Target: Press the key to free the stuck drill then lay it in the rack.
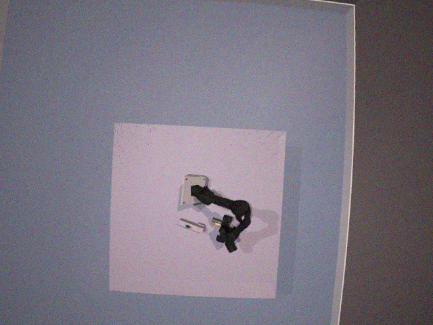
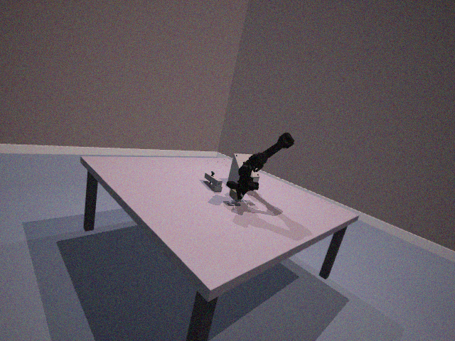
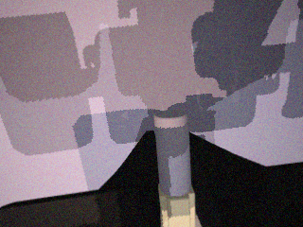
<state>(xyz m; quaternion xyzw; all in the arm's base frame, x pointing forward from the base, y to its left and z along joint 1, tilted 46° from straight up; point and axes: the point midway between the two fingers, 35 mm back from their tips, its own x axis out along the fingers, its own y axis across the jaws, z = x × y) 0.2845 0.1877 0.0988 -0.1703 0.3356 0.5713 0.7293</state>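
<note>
My gripper tip is now 40 mm to the left of the drill, 40 mm below it and 10 mm past it. From my gripper tip the other things lie so: tan rack: 50 mm to the right, 20 mm behind, 10 mm above; pale long fixture block: 230 mm to the right, 30 mm above.
</note>
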